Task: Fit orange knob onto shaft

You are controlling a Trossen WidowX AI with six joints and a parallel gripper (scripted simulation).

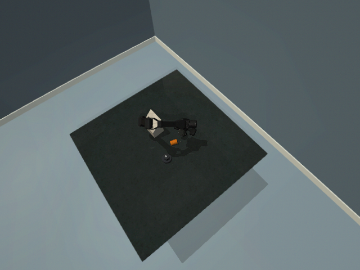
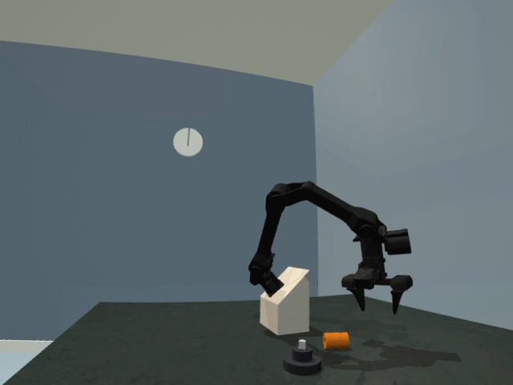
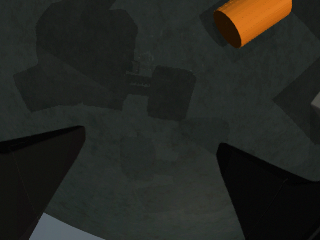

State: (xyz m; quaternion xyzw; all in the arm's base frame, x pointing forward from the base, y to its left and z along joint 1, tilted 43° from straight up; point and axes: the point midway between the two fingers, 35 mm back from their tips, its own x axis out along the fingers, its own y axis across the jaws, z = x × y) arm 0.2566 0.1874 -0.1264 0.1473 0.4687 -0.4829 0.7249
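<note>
The orange knob is 110 mm to the right of my gripper tip and 70 mm below it. Round my gripper tip: round black pedestal (80 mm ahead, 260 mm to the right, 60 mm below).
</note>
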